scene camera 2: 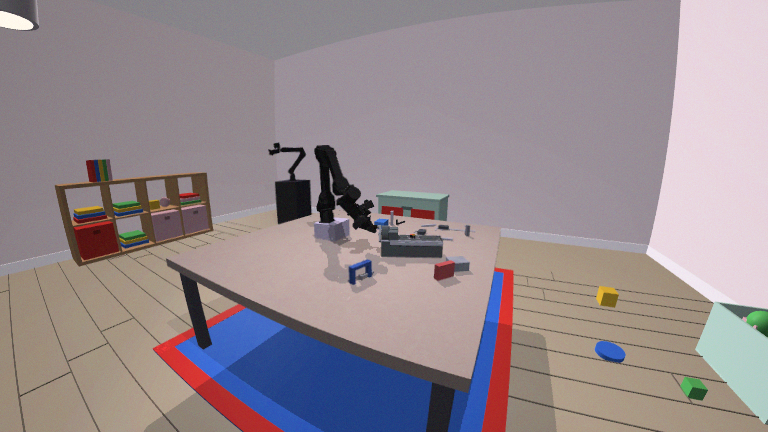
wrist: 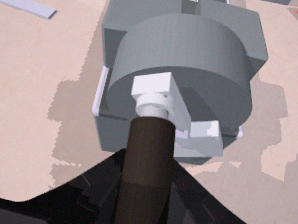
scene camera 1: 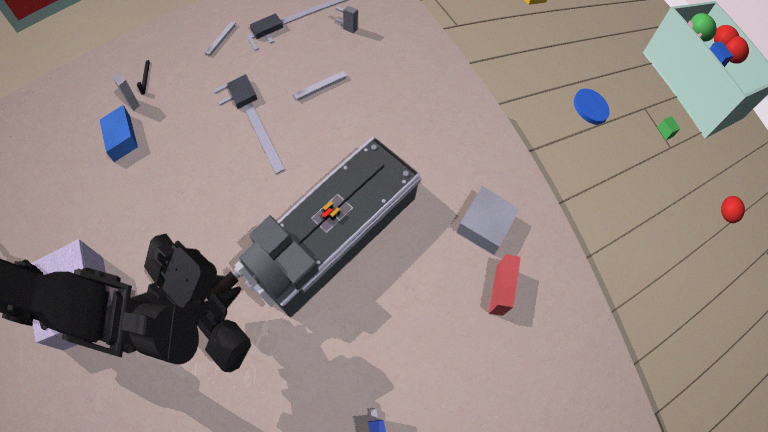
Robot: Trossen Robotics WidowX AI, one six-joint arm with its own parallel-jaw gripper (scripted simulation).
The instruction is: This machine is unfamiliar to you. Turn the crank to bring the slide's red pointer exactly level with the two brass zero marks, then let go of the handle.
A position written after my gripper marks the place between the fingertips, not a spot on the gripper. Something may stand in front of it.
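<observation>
My gripper is visible to me in scene camera 1 (scene camera 1: 236, 285), and the wrist view shows my gripper (wrist: 145, 161) as well. There is also a dark grey machine (scene camera 1: 293, 258), which I see again in scene camera 2, the machine (scene camera 2: 392, 245), and once more in the wrist view, as the machine (wrist: 212, 58).
</observation>
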